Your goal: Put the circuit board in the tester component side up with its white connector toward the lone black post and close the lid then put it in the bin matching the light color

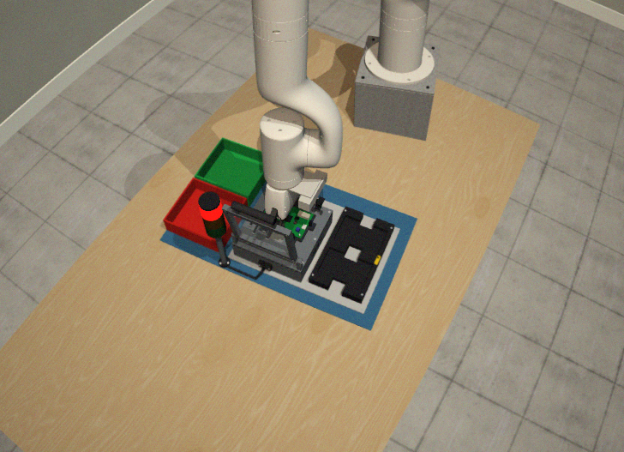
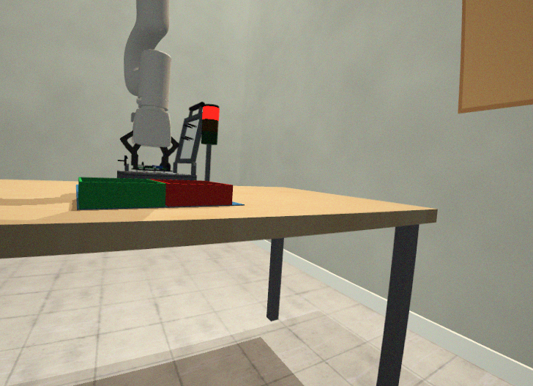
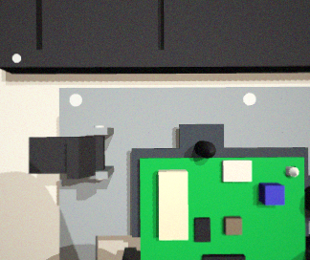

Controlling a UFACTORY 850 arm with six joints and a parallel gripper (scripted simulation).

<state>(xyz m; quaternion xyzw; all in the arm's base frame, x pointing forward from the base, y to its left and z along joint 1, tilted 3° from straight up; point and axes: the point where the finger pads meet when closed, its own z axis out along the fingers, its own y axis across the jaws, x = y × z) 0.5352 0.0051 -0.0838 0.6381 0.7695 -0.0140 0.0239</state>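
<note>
Now: hand 1 cm above the green circuit board. From my hand the other things lie so: clear lid 11 cm ahead, 10 cm above, 2 cm to the left; then latch hook 7 cm behind, 5 cm to the left, 1 cm above; then red bin 19 cm to the right, 8 cm ahead, 7 cm below.
</note>
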